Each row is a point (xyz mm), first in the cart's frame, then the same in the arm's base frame.
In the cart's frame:
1: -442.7 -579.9 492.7
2: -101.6 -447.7 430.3
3: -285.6 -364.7 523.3
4: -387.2 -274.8 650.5
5: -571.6 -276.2 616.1
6: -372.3 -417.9 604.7
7: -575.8 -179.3 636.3
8: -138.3 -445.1 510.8
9: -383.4 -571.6 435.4
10: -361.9 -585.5 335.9
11: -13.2 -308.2 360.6
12: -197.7 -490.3 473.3
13: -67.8 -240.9 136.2
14: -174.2 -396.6 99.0
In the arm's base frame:
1: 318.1 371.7 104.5
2: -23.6 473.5 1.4
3: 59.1 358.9 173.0
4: 80.5 309.3 350.9
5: 211.3 177.7 378.5
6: 164.7 378.6 246.6
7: 149.1 128.8 438.1
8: 7.6 491.0 82.3
9: 265.0 373.8 40.8
10: 251.1 343.5 -56.3
11: -189.1 410.3 -26.2
12: 78.4 461.2 49.8
13: -214.4 220.2 -171.4
14: -33.5 226.1 -236.0

